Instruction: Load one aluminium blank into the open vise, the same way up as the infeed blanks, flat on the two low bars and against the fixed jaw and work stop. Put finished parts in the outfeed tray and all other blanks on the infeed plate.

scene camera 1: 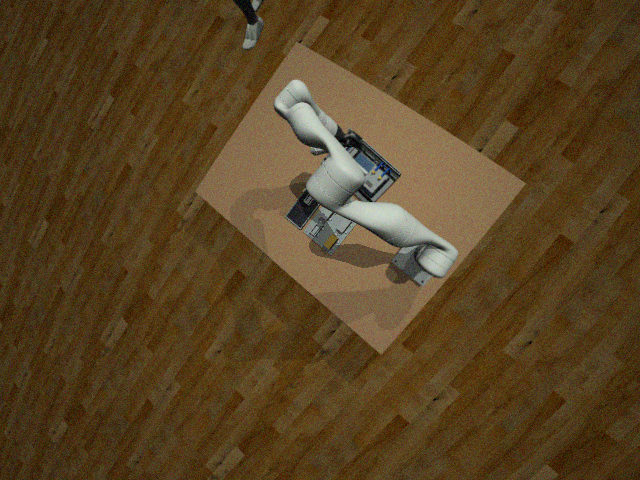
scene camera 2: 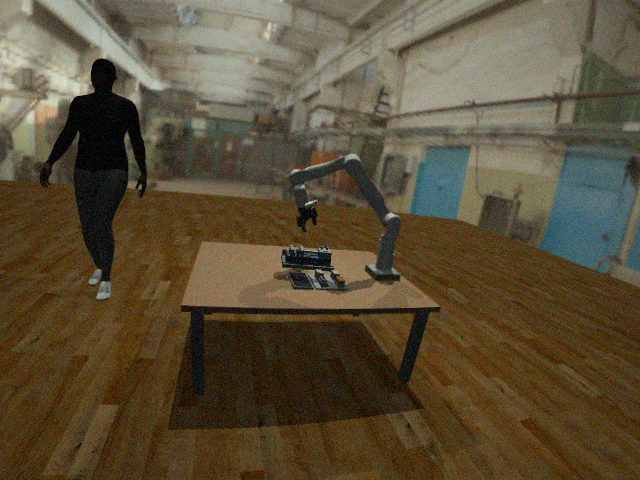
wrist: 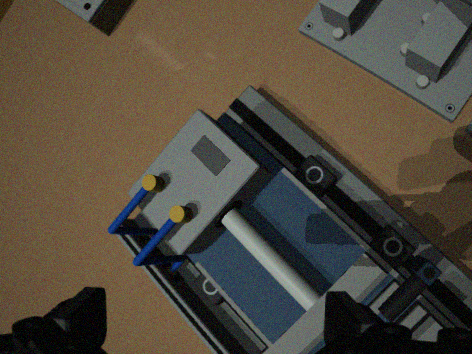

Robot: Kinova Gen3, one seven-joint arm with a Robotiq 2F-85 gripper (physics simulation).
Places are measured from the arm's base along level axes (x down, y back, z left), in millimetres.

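Pixels of known places: gripper, between the fingertips: (scene camera 1: 350,152) (scene camera 2: 310,228) (wrist: 215,315); arm's base, origin of its link: (scene camera 2: 382,267).
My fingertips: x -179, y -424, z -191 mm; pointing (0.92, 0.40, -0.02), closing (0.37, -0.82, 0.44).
Note:
For each thing: its top centre in the pictures, then the offset to it from my fingertips.
- vise, centre of its top: (wrist: 270,277) (scene camera 1: 357,162) (scene camera 2: 309,248) dx +120, dy +11, dz -2 mm
- infeed plate, centre of its top: (scene camera 1: 329,226) (scene camera 2: 327,281) dx +211, dy +18, dz +282 mm
- yellow block, centre of its top: (scene camera 1: 330,241) (scene camera 2: 340,278) dx +175, dy +60, dz +335 mm
My gripper (scene camera 2: 308,226) (wrist: 215,315) is open and empty, high above the vise (scene camera 1: 385,181) (scene camera 2: 309,258) (wrist: 235,180). In the wrist view the vise's grey end block, blue bed and round screw show; the jaw opening is cut off at lower right, partly behind a finger. Two grey blanks (wrist: 436,40) (wrist: 342,7) show partly on the infeed plate (wrist: 370,57) (scene camera 2: 333,286). A yellow block (scene camera 1: 330,241) (scene camera 2: 339,280) is also on that plate. The dark outfeed tray (scene camera 1: 299,214) (scene camera 2: 300,280) lies beside it; its contents are too small to tell.
Two blue levers with yellow tips (wrist: 149,182) (wrist: 177,214) rise at the vise's end block. The arm's base (scene camera 1: 410,266) (scene camera 2: 382,272) stands near the table edge. The arm (scene camera 1: 336,178) hides part of the vise and tray in the overhead view. A person (scene camera 2: 103,134) stands beyond the table.

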